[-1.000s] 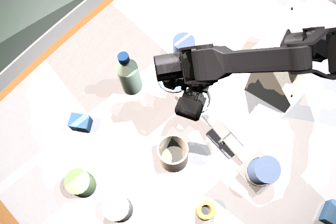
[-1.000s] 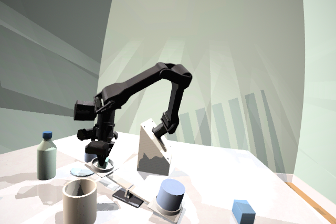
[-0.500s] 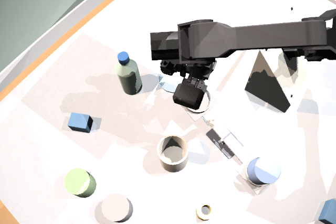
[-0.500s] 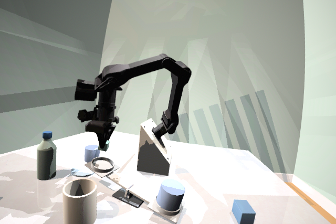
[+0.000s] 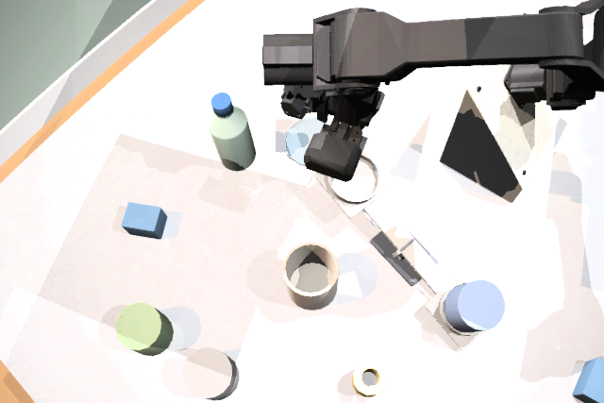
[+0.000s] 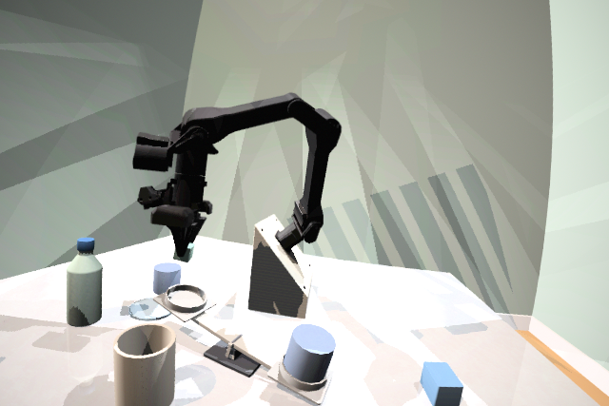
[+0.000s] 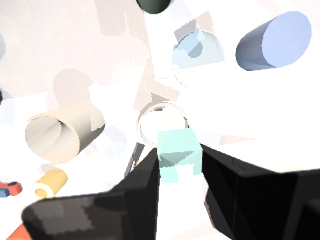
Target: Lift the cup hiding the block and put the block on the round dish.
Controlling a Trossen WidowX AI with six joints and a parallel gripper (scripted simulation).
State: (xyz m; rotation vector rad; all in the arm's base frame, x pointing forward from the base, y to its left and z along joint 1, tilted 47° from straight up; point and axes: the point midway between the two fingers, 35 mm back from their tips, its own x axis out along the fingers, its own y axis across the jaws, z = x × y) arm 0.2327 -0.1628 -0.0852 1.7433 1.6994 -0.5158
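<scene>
Right now my gripper tip is 6 cm past the round dish, 10 cm to the left of it and 16 cm above it. Round my gripper tip: pale green bottle: 3 cm ahead, 20 cm to the right, 5 cm below; small green block: 1 cm above; beige cup: 17 cm ahead, 3 cm to the left, 12 cm below.
</scene>
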